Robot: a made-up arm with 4 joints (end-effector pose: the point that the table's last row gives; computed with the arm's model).
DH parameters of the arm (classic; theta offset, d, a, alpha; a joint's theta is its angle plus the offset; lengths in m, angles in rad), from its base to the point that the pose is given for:
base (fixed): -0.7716 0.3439 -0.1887 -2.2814
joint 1: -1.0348 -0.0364 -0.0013 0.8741
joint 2: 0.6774 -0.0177 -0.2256 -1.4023
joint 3: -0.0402 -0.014 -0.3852 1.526
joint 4: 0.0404 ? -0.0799 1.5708
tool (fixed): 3.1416 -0.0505 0 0
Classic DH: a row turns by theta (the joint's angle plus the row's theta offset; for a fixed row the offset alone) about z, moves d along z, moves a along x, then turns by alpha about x.
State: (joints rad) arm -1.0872 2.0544 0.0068 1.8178
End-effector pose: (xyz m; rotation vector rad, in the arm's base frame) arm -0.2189 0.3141 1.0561 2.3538 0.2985 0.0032
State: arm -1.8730 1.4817 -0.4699 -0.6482
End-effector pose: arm -0.5215 -0.1155 0.8757 0.1501 -1.1912 -1.9077
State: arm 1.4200 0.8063 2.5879 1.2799
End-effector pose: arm 0.3392 0.1832 0.4096 0.8851 -0.0085 -1.1712
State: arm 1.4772 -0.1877 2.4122 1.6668
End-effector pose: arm 0.2662 0.2624 0.6506 0.3304 -1.3030 -0.9530
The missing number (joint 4, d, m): -0.3107
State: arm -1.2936 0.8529 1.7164 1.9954
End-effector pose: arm -0.7624 0.2901 0.2325 1.1331 -0.7711 1.4927
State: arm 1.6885 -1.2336 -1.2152 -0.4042
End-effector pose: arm -0.6599 0.0059 0.2078 0.9088 -0.0808 -2.9985
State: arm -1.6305 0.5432 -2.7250 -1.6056
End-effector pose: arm -0.0367 0.2879 0.2230 -0.8530 0.8364 -0.2856
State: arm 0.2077 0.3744 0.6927 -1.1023
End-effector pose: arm -0.8233 0.2083 0.6248 -0.6076 0.5441 2.2963
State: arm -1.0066 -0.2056 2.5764 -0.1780
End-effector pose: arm -0.3663 0.4317 0.0439 -0.7019 -0.4931 1.2481
